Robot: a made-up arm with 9 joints. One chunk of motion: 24 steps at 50 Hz.
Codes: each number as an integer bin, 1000 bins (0 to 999) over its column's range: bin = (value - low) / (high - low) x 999, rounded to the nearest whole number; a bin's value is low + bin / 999 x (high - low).
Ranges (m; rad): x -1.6..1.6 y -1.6..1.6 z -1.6..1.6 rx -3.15..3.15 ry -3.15..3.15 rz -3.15..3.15
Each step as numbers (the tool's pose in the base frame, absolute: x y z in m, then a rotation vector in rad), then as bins.
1 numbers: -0.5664 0.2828 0.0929 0.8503 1.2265 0.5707
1 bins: 323 588 529 634 694 590
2 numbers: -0.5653 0.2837 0.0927 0.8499 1.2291 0.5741
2 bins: 323 588 528 634 694 591
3 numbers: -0.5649 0.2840 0.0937 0.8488 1.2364 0.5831
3 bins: 323 588 529 634 696 592
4 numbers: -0.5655 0.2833 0.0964 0.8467 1.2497 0.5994
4 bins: 323 588 530 634 698 595
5 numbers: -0.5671 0.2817 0.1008 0.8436 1.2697 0.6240
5 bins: 322 587 531 633 701 598
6 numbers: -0.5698 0.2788 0.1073 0.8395 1.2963 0.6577
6 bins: 322 587 533 633 705 604
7 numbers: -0.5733 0.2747 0.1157 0.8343 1.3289 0.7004
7 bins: 321 585 536 632 710 611
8 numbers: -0.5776 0.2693 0.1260 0.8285 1.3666 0.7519
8 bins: 319 584 539 631 716 619
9 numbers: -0.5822 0.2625 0.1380 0.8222 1.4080 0.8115
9 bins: 318 581 543 630 723 628
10 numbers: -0.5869 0.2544 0.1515 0.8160 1.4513 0.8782
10 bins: 316 579 547 629 730 639
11 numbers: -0.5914 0.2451 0.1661 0.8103 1.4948 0.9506
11 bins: 315 576 551 628 737 650
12 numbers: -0.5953 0.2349 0.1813 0.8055 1.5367 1.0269
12 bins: 314 573 556 627 743 662
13 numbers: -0.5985 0.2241 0.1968 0.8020 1.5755 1.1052
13 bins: 313 569 561 627 749 675
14 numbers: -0.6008 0.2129 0.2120 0.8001 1.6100 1.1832
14 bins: 312 566 566 626 755 687
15 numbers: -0.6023 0.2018 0.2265 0.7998 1.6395 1.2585
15 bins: 311 562 570 626 759 699
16 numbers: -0.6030 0.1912 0.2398 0.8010 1.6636 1.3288
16 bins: 311 559 574 627 763 710
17 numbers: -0.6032 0.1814 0.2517 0.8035 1.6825 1.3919
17 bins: 311 556 578 627 766 720
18 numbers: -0.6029 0.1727 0.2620 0.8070 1.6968 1.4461
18 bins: 311 553 581 627 769 729
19 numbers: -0.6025 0.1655 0.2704 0.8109 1.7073 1.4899
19 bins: 311 551 584 628 770 736
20 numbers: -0.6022 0.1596 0.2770 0.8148 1.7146 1.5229
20 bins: 312 549 586 629 771 741
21 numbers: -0.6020 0.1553 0.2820 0.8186 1.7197 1.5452
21 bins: 312 548 588 629 772 745
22 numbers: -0.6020 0.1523 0.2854 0.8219 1.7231 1.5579
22 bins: 312 547 589 630 773 747
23 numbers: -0.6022 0.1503 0.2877 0.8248 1.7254 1.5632
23 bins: 312 546 589 630 773 747
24 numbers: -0.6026 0.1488 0.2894 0.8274 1.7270 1.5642
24 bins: 311 546 590 631 773 748
